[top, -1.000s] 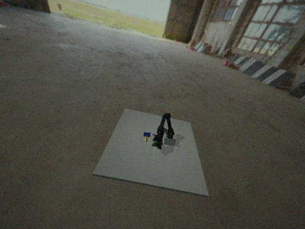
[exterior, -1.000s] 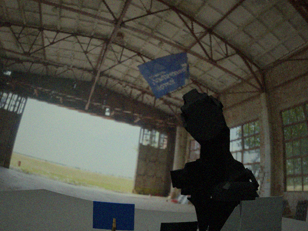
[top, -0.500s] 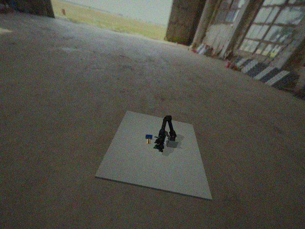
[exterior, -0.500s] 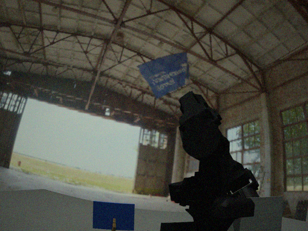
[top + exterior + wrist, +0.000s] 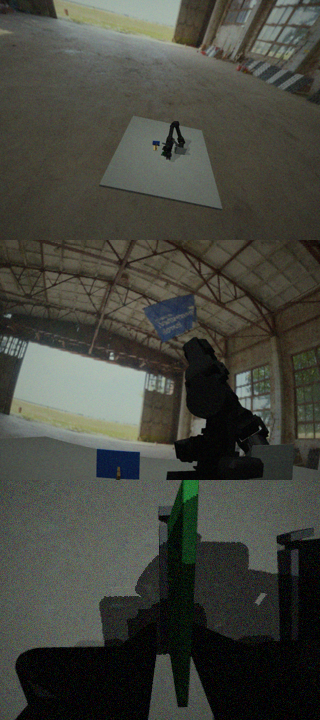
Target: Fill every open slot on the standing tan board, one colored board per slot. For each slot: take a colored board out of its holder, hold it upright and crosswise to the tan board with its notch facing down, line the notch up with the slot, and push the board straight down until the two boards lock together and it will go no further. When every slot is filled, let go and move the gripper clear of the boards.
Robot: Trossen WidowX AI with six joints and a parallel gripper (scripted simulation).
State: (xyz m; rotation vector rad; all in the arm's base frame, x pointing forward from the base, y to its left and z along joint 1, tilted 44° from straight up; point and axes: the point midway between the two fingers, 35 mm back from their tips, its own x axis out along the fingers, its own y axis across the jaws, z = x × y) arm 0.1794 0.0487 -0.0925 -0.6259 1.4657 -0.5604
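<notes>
Now: the tan board 17 cm ahead of my gripper tip and 12 cm to the right of it. The rest, counted from my gripper tip: green board: 3 cm ahead; dark flat piece: 11 cm to the right, 2 cm ahead; blue board: 17 cm ahead, 15 cm to the right, 3 cm above.
</notes>
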